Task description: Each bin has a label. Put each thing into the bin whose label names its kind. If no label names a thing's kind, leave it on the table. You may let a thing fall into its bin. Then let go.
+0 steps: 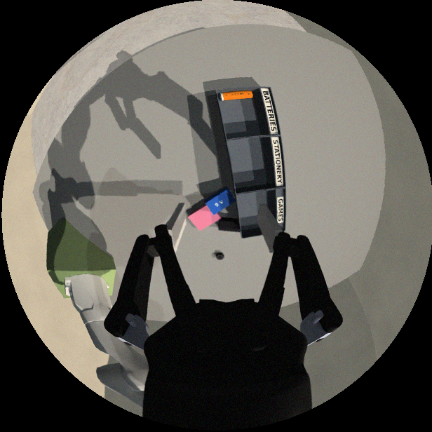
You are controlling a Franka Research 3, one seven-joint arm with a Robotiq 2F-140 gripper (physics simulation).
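My gripper (pixel 222 212) is open and empty, its fingers spread above a blue and pink 9 V block (pixel 220 201) that lies at an angle on the table beside the GAMES bin (pixel 251 212). An orange battery (pixel 236 95) lies in the BATTERIES bin (pixel 269 111), along its far edge. The STATIONERY bin (pixel 278 162) is in the middle of the row; I see no thing in it. The right finger partly covers the GAMES bin. A small dark round thing (pixel 218 255) is on the table between the fingers, too small to name.
A dark patch (pixel 229 224) lies between the block and the GAMES bin; I cannot tell if it is a thing or a shadow. A green surface (pixel 80 250) and the grey robot base (pixel 90 300) show at the left. The arm's shadow crosses the table (pixel 325 125).
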